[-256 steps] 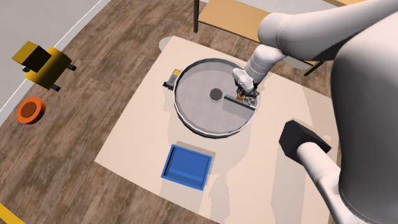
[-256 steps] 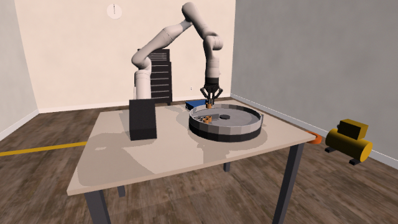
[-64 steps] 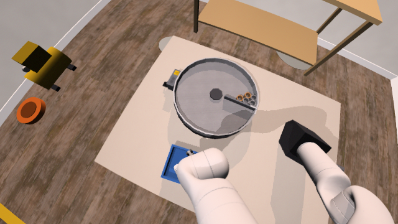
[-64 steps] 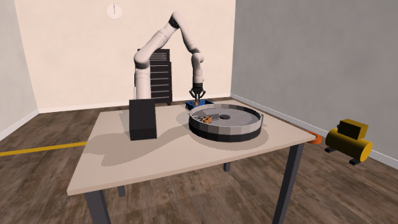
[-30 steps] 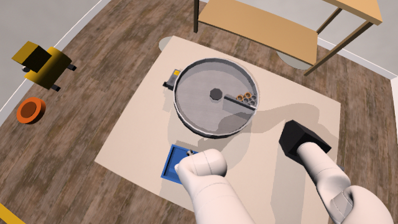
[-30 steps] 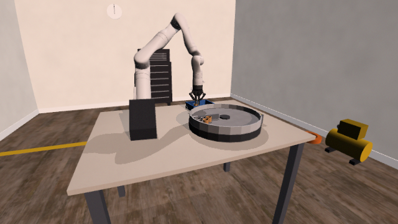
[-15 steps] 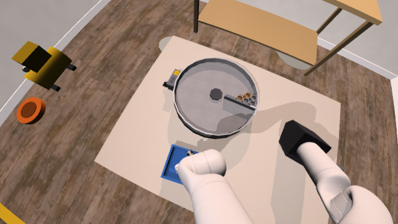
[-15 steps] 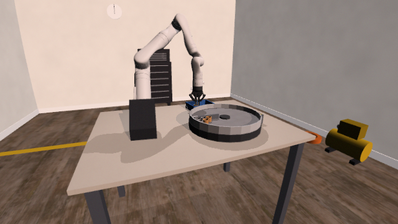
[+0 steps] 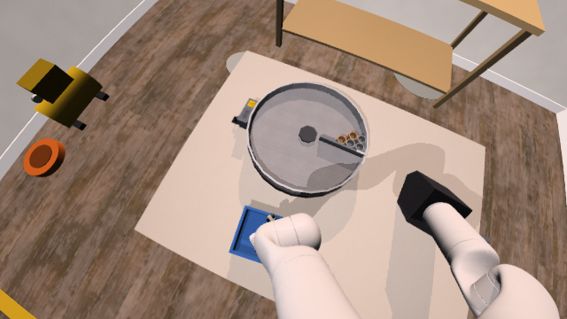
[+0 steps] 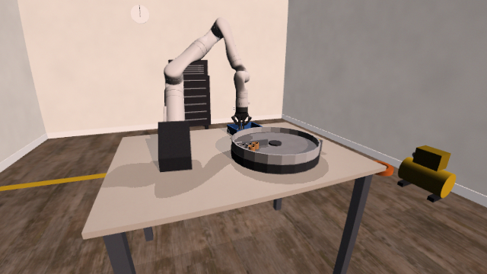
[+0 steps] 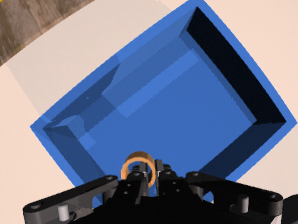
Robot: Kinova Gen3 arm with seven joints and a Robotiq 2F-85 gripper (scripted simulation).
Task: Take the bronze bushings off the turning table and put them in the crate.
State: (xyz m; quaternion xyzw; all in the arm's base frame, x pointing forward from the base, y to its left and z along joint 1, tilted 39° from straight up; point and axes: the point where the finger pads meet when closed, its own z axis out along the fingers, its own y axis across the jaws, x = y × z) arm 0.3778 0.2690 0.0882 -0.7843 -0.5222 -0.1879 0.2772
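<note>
The blue crate lies 30 mm ahead of my hand, 30 mm to the left of it and 20 mm below it. Round my hand: grey turning table (90 mm ahead, 330 mm to the right, 10 mm above).
</note>
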